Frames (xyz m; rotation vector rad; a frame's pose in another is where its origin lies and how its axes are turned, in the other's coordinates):
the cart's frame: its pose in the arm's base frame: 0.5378 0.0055 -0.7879 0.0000 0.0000 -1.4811
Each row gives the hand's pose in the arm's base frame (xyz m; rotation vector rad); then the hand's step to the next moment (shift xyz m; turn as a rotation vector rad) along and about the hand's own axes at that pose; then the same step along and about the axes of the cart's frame.
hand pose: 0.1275 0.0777 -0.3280 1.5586 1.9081 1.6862
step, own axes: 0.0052 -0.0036 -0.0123 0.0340 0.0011 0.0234
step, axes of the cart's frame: 0.0021 -0.0131 0.0040 -0.0399 0.0051 0.0092
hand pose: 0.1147 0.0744 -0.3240 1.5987 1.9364 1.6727
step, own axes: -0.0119 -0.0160 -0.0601 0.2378 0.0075 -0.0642
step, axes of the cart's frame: 0.0406 -0.0484 0.0044 -0.1470 -0.1284 0.1504
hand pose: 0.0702 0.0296 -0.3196 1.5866 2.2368 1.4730
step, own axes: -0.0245 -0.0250 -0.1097 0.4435 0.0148 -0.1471
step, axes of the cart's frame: 0.0862 -0.0694 0.0319 -0.2572 -0.2543 0.2962
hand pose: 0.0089 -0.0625 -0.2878 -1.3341 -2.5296 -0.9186
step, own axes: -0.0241 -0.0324 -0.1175 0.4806 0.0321 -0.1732
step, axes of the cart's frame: 0.0950 -0.0379 0.0706 -0.2766 -0.2652 0.3394
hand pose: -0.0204 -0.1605 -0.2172 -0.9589 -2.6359 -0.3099
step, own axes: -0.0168 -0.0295 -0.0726 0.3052 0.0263 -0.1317
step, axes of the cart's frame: 0.0548 0.0040 0.0583 -0.1727 -0.1600 0.2362
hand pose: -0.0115 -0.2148 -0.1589 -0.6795 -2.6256 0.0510
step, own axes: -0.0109 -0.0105 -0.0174 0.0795 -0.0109 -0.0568
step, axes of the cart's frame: 0.0165 0.0096 0.0130 -0.0278 -0.0420 0.0844
